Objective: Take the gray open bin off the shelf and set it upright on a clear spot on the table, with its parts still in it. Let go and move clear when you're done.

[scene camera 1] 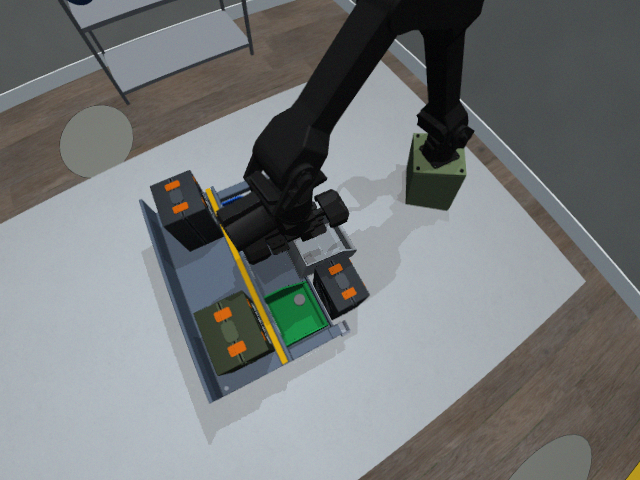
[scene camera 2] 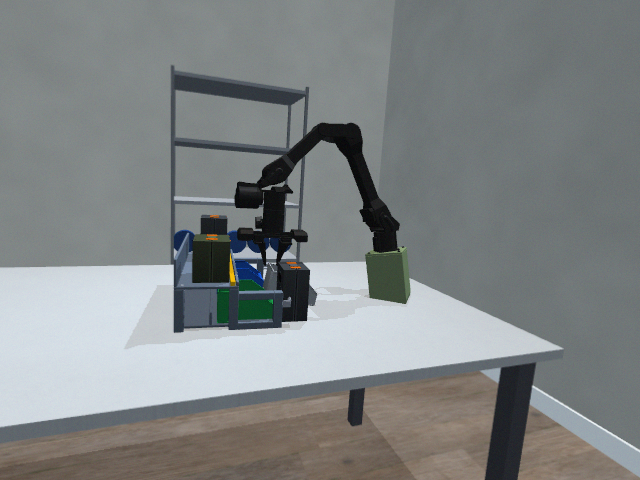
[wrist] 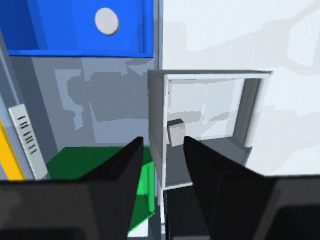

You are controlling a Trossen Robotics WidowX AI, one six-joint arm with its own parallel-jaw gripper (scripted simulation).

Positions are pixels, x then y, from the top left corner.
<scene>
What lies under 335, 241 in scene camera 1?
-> A gray open bin.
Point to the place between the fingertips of the gripper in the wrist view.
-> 163, 141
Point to a green bin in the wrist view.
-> At 71, 162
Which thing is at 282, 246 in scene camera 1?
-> The gripper.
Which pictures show the green bin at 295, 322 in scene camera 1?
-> Scene camera 1, scene camera 2 and the wrist view: all of them.
</scene>
